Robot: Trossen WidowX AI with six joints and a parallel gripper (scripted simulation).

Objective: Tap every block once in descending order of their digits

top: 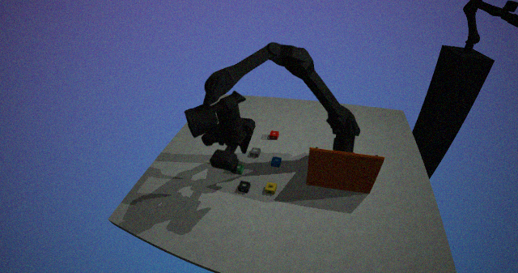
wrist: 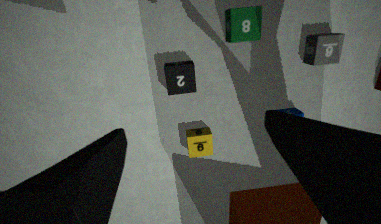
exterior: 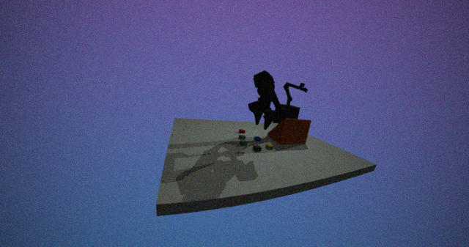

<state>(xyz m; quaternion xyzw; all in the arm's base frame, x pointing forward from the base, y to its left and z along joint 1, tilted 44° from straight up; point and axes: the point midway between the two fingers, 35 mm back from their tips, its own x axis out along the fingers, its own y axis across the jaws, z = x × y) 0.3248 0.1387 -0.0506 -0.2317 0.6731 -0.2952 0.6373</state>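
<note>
My gripper tip is now 9 cm past the yellow block, 1 cm to the left of it and 11 cm above it. The rest, counted from my gripper tip: black block (11 cm below); then green block (5 cm ahead, 7 cm to the right, 11 cm below); then blue block (8 cm behind, 12 cm to the right, 11 cm below).
</note>
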